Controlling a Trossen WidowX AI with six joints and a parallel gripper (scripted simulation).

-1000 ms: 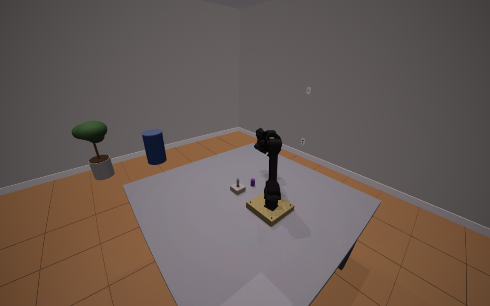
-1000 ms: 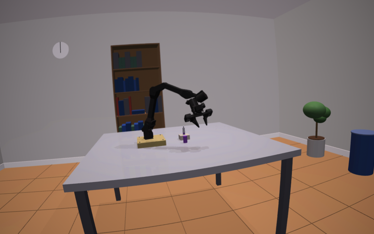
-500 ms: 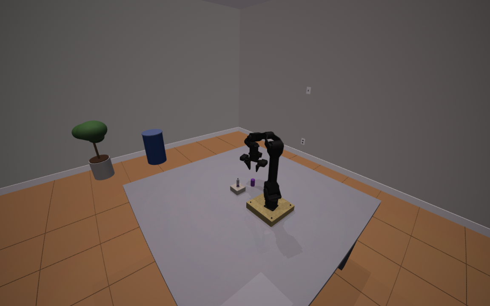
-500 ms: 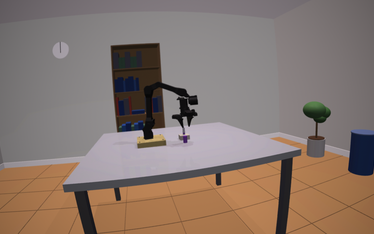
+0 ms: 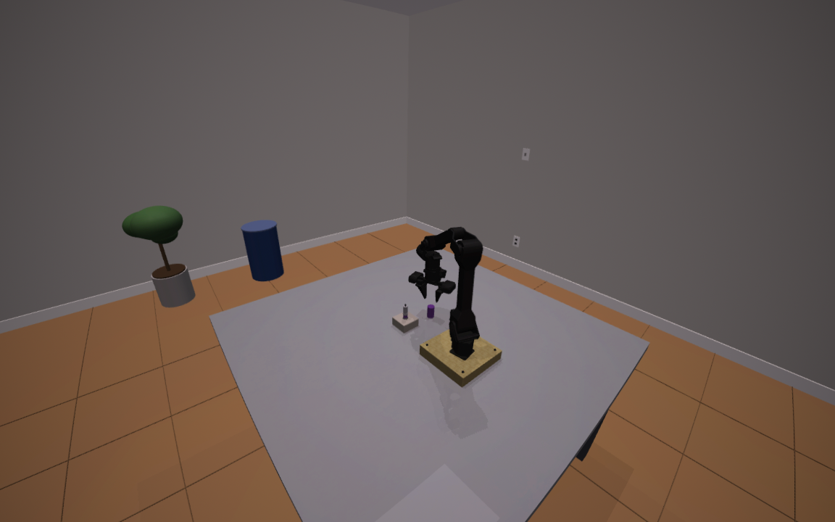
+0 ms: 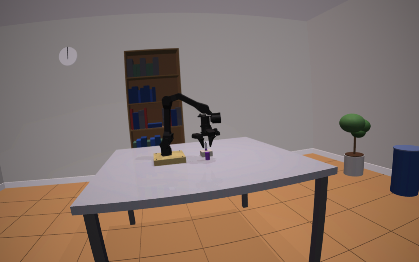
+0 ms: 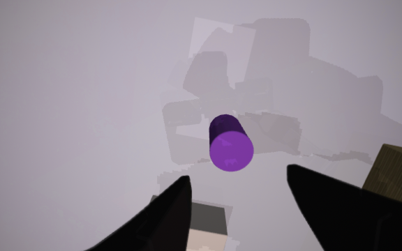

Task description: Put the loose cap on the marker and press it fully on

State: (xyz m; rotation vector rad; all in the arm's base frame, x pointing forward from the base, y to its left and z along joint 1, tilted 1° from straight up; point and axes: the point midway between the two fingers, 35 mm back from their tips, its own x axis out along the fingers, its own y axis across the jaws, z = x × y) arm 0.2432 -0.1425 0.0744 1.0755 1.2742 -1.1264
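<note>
Now: gripper tip 6 cm above the purple cap.
</note>
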